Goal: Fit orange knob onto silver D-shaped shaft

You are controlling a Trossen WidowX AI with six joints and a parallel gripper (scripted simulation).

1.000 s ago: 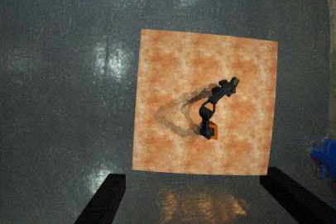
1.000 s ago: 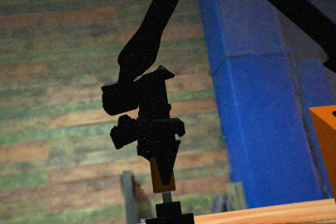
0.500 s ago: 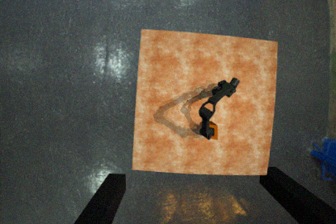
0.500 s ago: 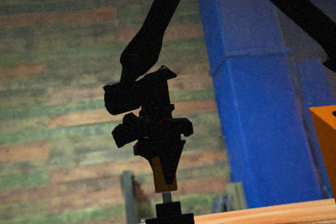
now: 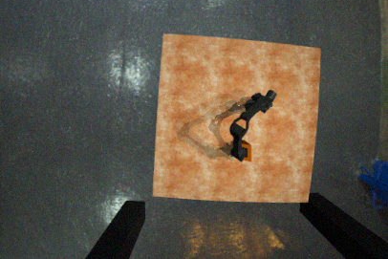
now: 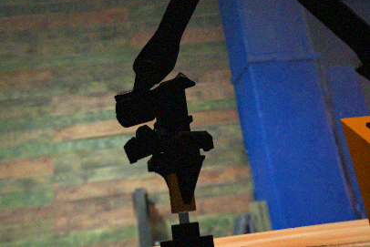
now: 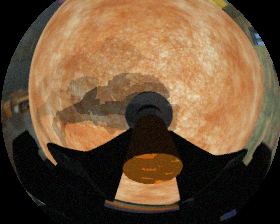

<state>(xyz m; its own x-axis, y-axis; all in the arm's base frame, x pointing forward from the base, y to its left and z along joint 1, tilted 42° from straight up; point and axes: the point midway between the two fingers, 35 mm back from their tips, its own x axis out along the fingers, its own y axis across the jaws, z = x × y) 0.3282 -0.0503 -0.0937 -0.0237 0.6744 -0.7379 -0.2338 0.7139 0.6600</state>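
My gripper tip is now 3 cm below the orange knob. Also, from my gripper tip: dark round pedestal: 4 cm below.
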